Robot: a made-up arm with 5 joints.
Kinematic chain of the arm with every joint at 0, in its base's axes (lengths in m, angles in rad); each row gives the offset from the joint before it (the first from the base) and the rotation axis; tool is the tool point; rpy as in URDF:
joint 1: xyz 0.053 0 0.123 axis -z
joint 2: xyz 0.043 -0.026 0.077 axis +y
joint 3: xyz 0.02 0 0.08 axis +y
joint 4: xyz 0.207 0 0.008 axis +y
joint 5: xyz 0.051 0.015 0 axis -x
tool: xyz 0 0 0 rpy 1.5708 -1.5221 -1.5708
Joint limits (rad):
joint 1: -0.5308..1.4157
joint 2: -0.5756..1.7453
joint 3: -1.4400..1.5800
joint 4: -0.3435..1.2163
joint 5: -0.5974..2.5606
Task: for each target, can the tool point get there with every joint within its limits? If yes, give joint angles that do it. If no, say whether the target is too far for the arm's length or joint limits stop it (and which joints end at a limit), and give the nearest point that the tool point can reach.
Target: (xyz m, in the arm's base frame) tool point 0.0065 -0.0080 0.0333
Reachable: yes | joints 0.0656 1.0518 1.1876 0.4643 1.6416
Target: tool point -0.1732 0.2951 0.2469
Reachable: no: joint limits stop it (at a limit: joint 2, joint 3) | nearest point -0.0305 0.1090 0.2053 | short by 0.238 m
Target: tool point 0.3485 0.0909 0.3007
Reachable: yes | joints -0.3341 -0.0620 -0.0858 0.5246 0.9273
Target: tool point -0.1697 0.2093 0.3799
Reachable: no: joint limits stop it (at a limit: joint 2, joint 3, joint 4) | nearest point -0.0321 0.0800 0.4974 | short by 0.222 m
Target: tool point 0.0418 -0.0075 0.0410
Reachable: yes | joints 0.3636 0.7230 1.2252 0.9886 1.6203
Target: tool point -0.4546 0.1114 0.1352
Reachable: no: too far | nearest point -0.0837 0.0300 0.1538 | short by 0.380 m
